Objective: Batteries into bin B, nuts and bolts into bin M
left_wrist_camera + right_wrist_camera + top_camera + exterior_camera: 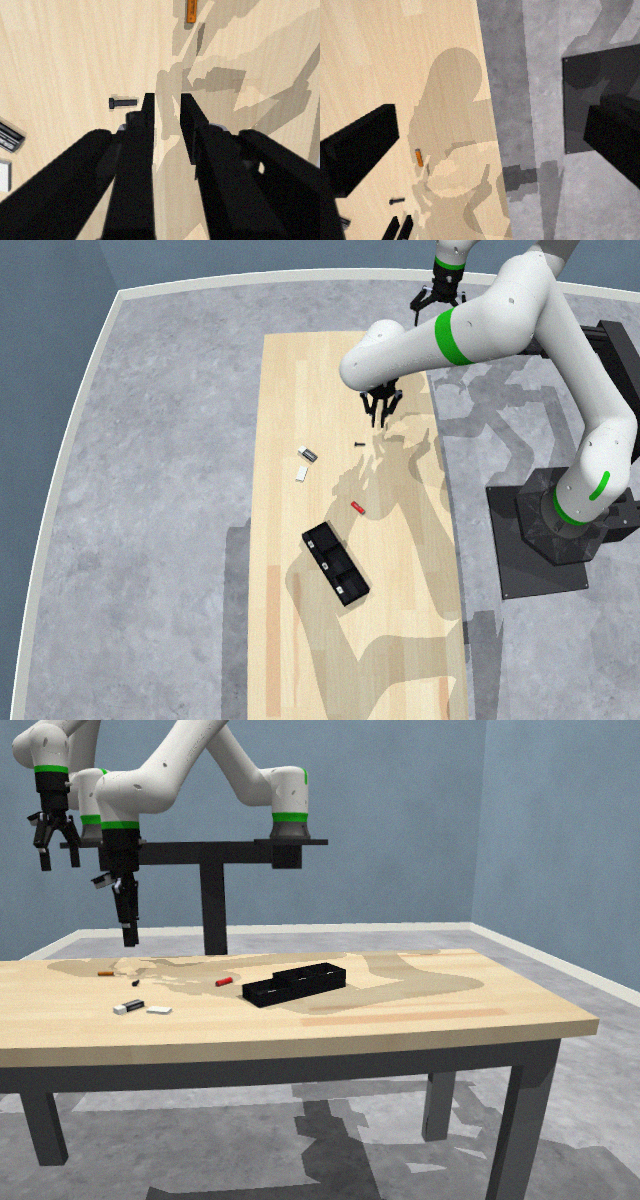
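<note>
Now: left hand 30 mm past the orange battery, 100 mm to the left of it and 120 mm above it. Round my left hand: dark bolt (60 mm ahead, 20 mm to the left, 120 mm below); flat white block (240 mm ahead, 140 mm to the left, 120 mm below); red battery (60 mm ahead, 260 mm to the left, 120 mm below).
</note>
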